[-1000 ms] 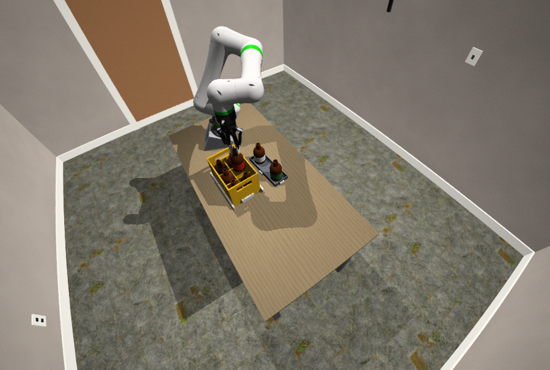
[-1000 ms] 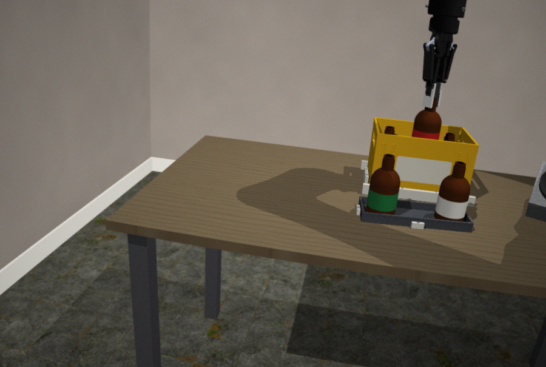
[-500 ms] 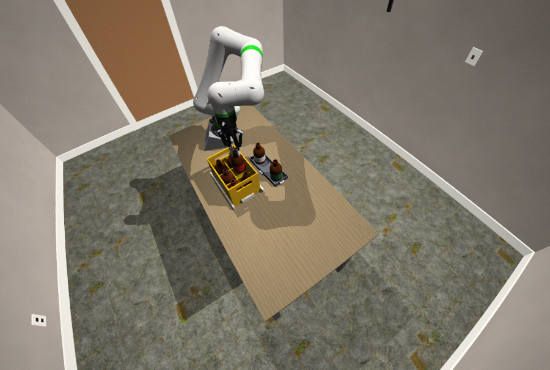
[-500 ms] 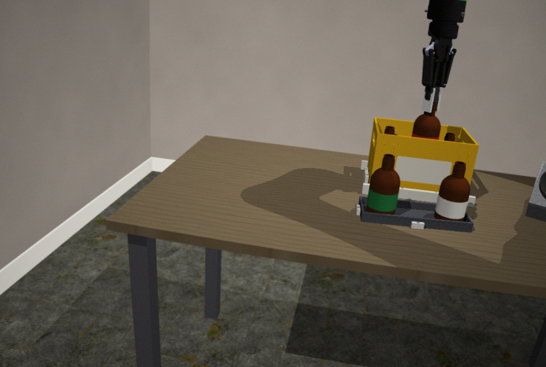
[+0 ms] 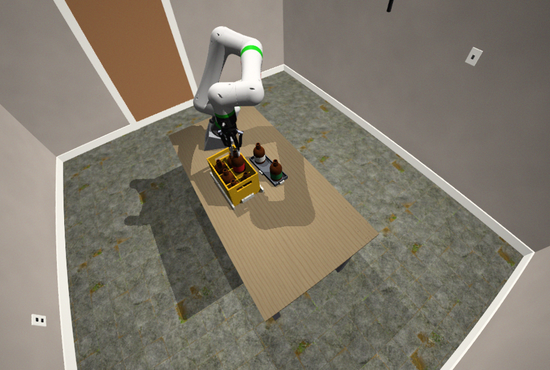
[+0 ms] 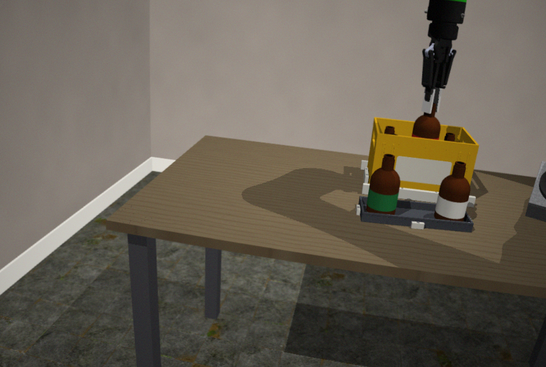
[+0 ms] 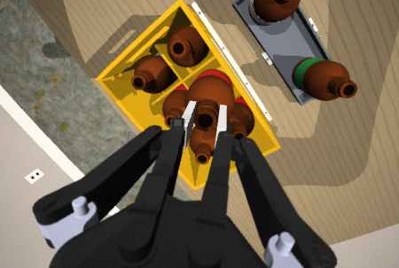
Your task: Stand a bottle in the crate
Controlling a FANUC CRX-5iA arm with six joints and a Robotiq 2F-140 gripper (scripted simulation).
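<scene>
My hand is 19 cm above the crate, 4 cm to the left of it and 1 cm short of it. Also, from my hand: white-banded bottle (19 cm below, 16 cm to the left, 8 cm behind); green-banded bottle (19 cm to the left, 19 cm below, 9 cm ahead); dark grey tray (26 cm below, 18 cm to the left).
</scene>
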